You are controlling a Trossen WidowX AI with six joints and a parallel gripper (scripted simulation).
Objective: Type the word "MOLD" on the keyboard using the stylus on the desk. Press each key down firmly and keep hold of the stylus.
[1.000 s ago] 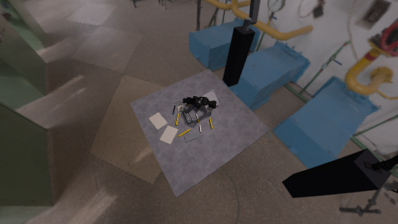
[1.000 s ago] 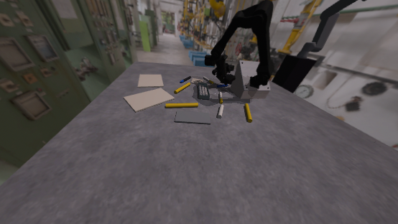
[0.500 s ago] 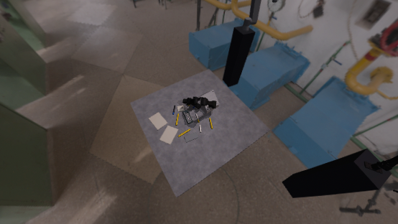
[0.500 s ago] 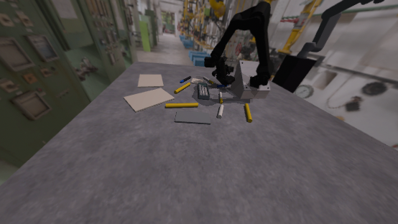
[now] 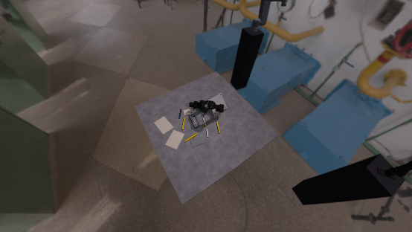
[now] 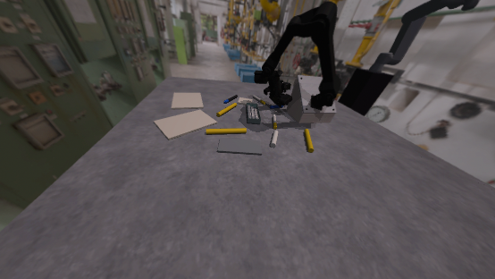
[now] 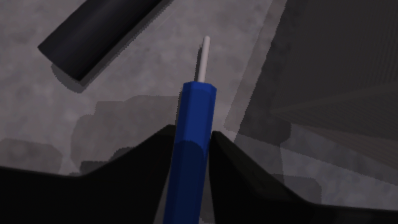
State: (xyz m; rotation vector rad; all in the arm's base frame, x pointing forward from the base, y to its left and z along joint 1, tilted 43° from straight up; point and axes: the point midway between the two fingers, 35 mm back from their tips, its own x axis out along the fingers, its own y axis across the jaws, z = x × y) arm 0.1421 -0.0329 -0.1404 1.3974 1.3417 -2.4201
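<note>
Now: the black pen 50 mm behind my gripper tip and 70 mm to the right of it. Also, from my gripper tip: blue stylus: 10 mm behind, 10 mm to the right; then grey stylus tip: 40 mm behind, 20 mm to the right.
</note>
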